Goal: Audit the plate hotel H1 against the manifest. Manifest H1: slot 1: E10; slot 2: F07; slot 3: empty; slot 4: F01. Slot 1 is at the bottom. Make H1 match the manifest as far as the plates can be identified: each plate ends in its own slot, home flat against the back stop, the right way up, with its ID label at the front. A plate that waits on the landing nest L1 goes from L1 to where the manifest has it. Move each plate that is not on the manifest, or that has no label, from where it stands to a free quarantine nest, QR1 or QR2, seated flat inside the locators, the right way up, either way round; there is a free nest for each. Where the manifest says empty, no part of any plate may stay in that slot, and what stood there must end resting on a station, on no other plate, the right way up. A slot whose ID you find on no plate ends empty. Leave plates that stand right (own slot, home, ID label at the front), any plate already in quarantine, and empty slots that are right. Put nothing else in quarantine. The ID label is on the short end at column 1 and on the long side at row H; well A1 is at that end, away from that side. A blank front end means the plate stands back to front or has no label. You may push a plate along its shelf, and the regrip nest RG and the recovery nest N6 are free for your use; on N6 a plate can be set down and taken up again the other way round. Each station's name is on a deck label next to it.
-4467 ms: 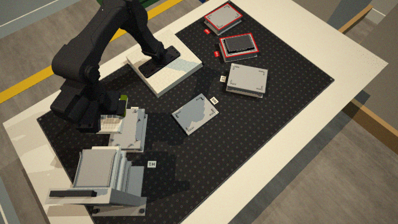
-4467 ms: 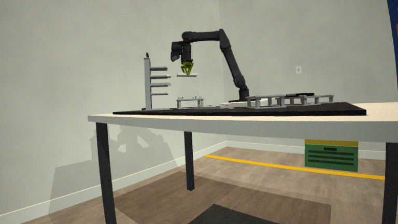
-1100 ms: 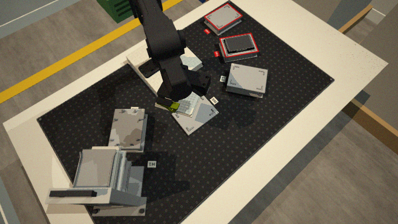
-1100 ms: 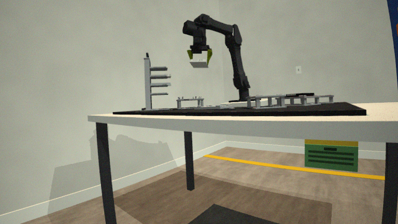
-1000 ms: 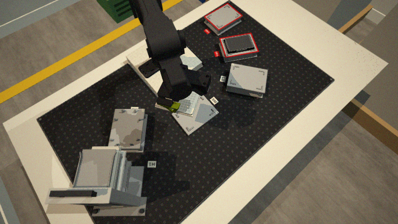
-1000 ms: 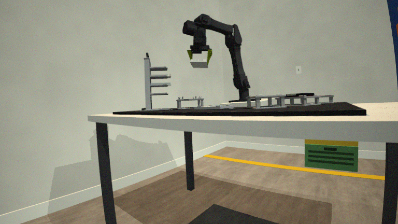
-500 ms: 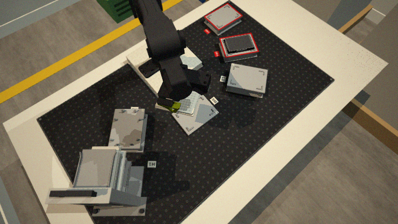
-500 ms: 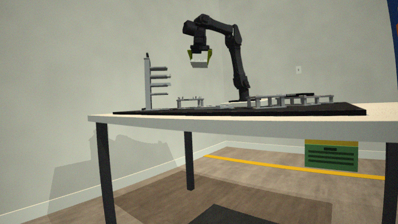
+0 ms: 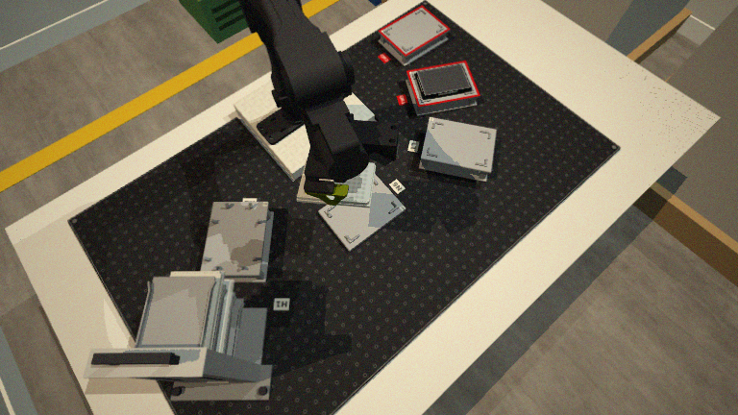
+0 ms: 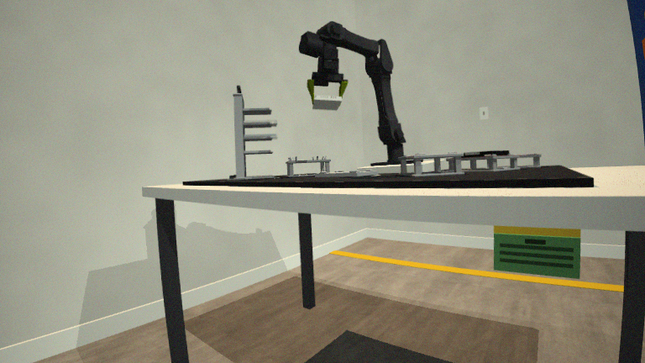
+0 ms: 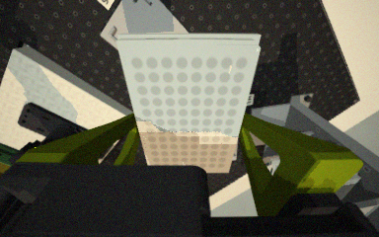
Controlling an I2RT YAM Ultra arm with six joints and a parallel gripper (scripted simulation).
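The recovery nest N6 lies 24 cm below my hand, 6 cm to the left of it and 1 cm behind it. Also, from my hand: N6 deck label 24 cm below, 16 cm to the left; then A1 mark 23 cm below, 13 cm to the left, 5 cm ahead; then white well plate right at my hand.
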